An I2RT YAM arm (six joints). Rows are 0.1 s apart.
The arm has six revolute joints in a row. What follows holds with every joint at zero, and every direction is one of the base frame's. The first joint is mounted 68 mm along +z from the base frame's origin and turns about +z. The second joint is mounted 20 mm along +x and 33.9 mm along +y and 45.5 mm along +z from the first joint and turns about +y. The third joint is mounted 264 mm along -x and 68.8 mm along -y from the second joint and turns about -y. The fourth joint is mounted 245 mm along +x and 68.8 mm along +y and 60 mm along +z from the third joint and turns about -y. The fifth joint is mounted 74 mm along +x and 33.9 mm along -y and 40.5 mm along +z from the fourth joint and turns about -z. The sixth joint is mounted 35.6 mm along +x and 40.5 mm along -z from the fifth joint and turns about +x. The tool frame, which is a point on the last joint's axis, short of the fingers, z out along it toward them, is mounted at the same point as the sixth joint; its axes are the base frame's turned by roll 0, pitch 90 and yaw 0 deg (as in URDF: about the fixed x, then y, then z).
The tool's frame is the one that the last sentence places.
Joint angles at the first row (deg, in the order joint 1, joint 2, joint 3, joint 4, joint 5, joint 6):
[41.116 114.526 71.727 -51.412 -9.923 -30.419]
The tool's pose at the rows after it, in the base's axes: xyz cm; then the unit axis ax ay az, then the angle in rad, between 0 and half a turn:
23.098 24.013 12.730 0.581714 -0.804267 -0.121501 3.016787
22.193 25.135 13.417 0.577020 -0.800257 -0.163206 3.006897
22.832 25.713 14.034 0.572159 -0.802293 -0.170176 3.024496
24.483 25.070 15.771 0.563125 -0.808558 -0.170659 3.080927
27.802 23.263 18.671 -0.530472 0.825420 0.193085 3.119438
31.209 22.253 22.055 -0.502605 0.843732 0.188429 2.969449
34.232 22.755 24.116 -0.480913 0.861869 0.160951 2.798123
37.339 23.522 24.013 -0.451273 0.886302 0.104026 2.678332
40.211 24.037 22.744 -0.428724 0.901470 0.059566 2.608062
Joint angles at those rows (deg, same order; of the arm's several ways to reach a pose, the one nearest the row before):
[44.544 112.685 70.052 -52.468 -14.841 -27.876]
[46.491 112.148 70.836 -52.998 -19.852 -25.850]
[46.320 112.759 73.292 -53.611 -20.482 -25.225]
[43.692 111.543 75.929 -54.839 -19.949 -26.098]
[37.808 110.569 81.368 -57.385 -22.052 -26.982]
[33.581 110.388 88.576 -56.696 -21.022 -25.844]
[32.171 112.230 94.819 -51.256 -16.891 -22.947]
[31.467 116.707 100.094 -45.713 -9.246 -20.218]
[30.588 122.065 104.666 -41.493 -3.704 -19.250]

